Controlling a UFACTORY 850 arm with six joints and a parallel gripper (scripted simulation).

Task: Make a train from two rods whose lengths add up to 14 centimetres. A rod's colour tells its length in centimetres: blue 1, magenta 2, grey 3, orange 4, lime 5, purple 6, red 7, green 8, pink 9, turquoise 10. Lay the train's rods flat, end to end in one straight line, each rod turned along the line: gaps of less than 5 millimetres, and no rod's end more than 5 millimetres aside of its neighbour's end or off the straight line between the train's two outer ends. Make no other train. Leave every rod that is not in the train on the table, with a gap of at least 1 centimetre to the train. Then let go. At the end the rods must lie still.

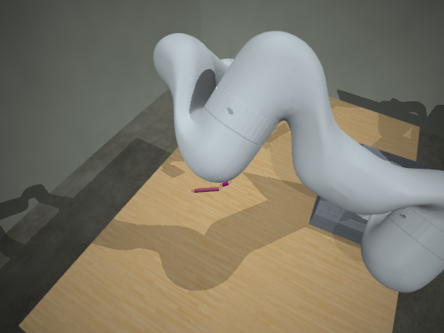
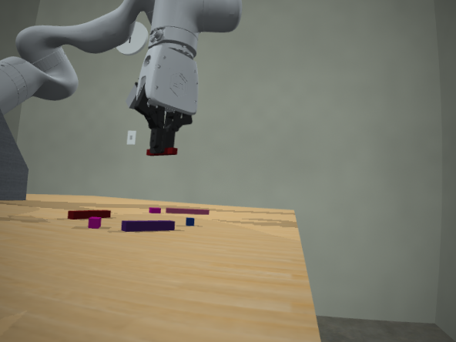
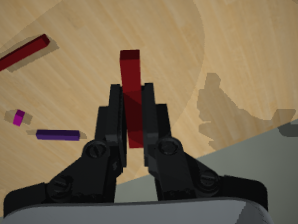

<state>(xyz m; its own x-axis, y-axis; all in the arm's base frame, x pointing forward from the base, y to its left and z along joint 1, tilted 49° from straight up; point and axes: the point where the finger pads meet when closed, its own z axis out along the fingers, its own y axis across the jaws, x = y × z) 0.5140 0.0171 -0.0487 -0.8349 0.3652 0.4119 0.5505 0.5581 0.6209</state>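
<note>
Right now my hand is 8 cm short of the blue cube, 9 cm to the left of it and 12 cm above it. From my hand the other things lie so: pink rod 2 cm ahead, 14 cm to the left, 12 cm below; then purple rod 5 cm ahead, 17 cm to the right, 12 cm below; then red rod 2 cm below.
</note>
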